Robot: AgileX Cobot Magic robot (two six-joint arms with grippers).
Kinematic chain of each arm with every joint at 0, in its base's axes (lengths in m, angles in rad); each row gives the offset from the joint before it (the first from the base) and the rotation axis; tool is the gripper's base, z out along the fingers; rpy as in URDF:
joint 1: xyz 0 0 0.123 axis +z
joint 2: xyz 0 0 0 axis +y
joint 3: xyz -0.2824 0 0.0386 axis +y
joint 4: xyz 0.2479 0 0.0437 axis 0.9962 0 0.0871
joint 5: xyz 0 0 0 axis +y
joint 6: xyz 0.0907 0 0.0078 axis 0.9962 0 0.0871
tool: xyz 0 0 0 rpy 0 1.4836 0
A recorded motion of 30 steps. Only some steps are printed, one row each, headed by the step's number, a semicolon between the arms.
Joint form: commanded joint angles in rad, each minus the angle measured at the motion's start. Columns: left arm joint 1, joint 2, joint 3, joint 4, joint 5, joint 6; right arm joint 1, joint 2, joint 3, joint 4, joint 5, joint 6.
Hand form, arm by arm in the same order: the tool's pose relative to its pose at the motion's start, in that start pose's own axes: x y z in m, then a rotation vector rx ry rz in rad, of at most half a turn. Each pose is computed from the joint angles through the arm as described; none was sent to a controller.
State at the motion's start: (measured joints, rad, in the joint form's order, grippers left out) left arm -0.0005 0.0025 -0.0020 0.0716 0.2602 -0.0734; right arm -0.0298 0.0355 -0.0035 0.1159 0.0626 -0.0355
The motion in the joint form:
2: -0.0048 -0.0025 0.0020 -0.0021 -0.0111 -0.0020; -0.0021 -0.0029 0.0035 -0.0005 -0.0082 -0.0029
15: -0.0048 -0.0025 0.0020 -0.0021 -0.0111 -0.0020; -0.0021 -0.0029 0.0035 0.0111 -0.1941 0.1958
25: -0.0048 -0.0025 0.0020 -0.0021 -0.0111 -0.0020; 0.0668 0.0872 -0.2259 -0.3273 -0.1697 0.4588
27: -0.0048 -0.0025 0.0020 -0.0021 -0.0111 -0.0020; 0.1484 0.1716 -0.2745 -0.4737 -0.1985 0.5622
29: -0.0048 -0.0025 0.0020 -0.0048 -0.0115 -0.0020; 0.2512 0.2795 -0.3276 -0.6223 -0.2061 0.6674
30: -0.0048 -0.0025 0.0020 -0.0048 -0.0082 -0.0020; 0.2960 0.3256 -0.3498 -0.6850 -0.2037 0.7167
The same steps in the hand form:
2: -0.0005 -0.0004 0.0000 0.0061 -0.0115 -0.0032; 0.0003 -0.0002 -0.0001 0.0025 -0.0078 -0.0034
15: -0.0005 -0.0004 0.0000 0.0061 -0.0115 -0.0032; -0.0165 -0.0010 -0.0018 -0.0096 -0.1939 0.2061
25: -0.0005 -0.0004 0.0000 0.0061 -0.0115 -0.0032; -0.0851 0.0118 -0.0069 -0.1253 -0.2907 0.1370
27: -0.0005 -0.0004 0.0000 0.0061 -0.0115 -0.0032; -0.0976 0.0207 0.0018 -0.2228 -0.2668 0.1035
29: -0.0005 -0.0004 0.0000 0.0068 -0.0119 -0.0059; -0.1066 0.0336 0.0151 -0.3352 -0.2020 0.0680
30: -0.0002 -0.0004 0.0000 0.0066 -0.0086 -0.0058; -0.1092 0.0399 0.0210 -0.3820 -0.1687 0.0558

